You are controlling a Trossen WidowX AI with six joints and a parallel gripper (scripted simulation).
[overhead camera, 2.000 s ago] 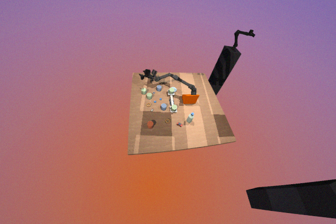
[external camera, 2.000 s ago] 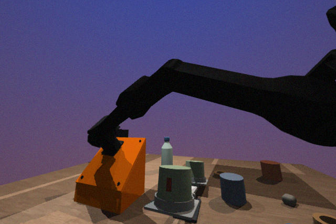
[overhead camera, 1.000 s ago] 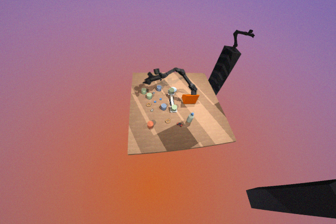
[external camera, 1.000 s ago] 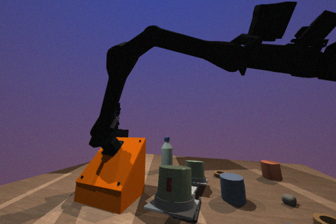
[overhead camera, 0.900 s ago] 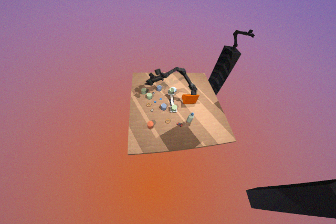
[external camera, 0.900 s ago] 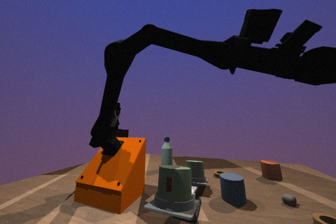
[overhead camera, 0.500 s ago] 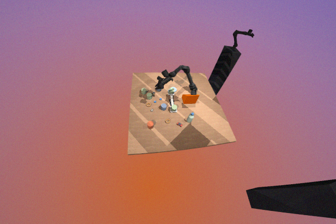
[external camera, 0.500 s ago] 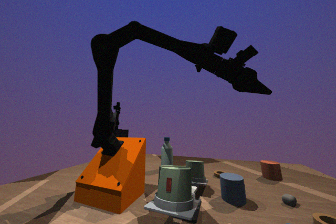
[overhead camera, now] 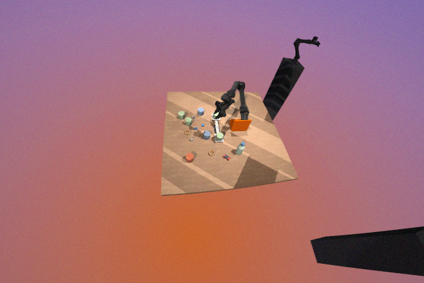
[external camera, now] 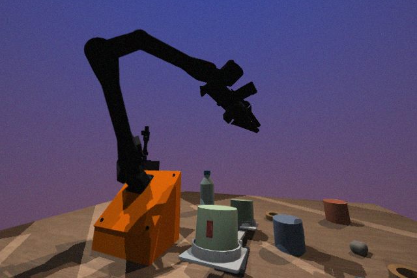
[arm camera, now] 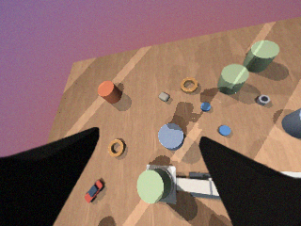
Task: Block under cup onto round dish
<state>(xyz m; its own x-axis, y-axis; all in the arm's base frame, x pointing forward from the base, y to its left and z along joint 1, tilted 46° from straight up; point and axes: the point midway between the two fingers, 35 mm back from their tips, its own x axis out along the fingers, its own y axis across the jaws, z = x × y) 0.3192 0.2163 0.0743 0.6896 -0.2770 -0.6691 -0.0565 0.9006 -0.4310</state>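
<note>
My gripper tip is 27 cm above the grey block, 8 cm past it and 5 cm to the right of it. The rest, counted from my gripper tip: balance beam: 27 cm below, 9 cm to the right, 7 cm behind; grey pebble: 30 cm below, 20 cm ahead, 5 cm to the left; cup: 22 cm to the right, 20 cm below, 6 cm behind.
</note>
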